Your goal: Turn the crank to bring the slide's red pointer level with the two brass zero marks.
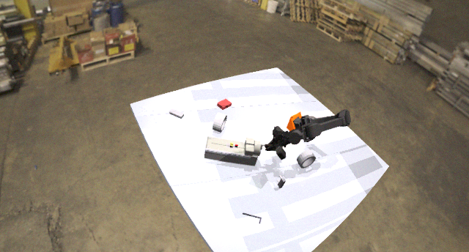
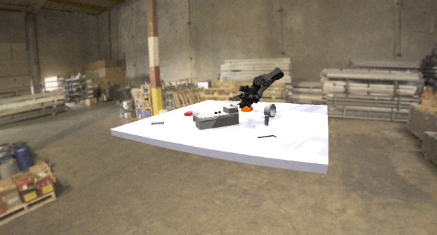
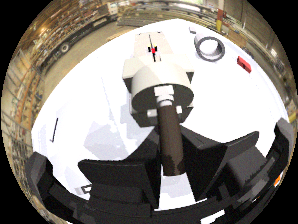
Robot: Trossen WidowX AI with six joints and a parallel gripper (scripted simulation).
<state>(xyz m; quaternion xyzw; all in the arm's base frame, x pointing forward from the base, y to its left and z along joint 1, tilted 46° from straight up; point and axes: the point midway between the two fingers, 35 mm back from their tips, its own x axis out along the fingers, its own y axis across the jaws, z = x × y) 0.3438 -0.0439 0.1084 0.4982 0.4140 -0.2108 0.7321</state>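
Right now my gripper tip is 100 mm short of the red pointer, 110 mm to the left of it and 10 mm above it. The rest, counted from my gripper tip: hex key (270 mm ahead, 230 mm to the left, 90 mm below); dark crank handle (10 mm behind, 10 mm to the left, 30 mm above); small clip (40 mm ahead, 170 mm to the left, 60 mm below).
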